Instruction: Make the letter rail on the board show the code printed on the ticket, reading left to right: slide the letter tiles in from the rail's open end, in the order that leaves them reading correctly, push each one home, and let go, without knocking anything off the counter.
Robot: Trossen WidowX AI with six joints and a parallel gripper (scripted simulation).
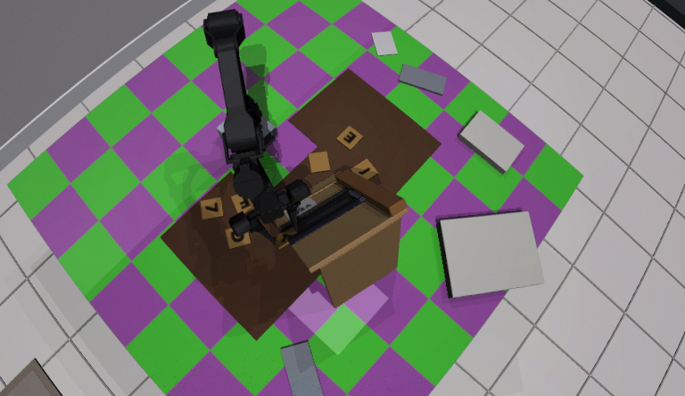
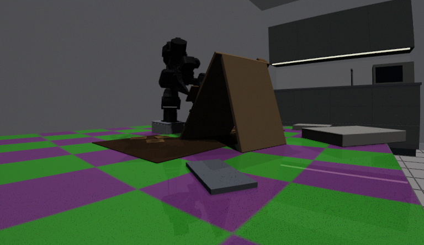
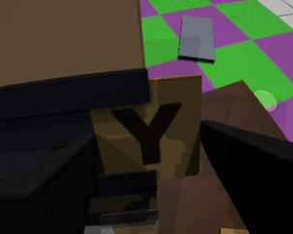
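The white ticket is 4 cm behind my gripper tip, 9 cm to the left of it and 8 cm below it. Also, from my gripper tip: brown mat (12 cm behind, 16 cm to the left, 16 cm below); letter tile (right at my gripper tip); pale card (25 cm behind, 72 cm to the left, 16 cm below).
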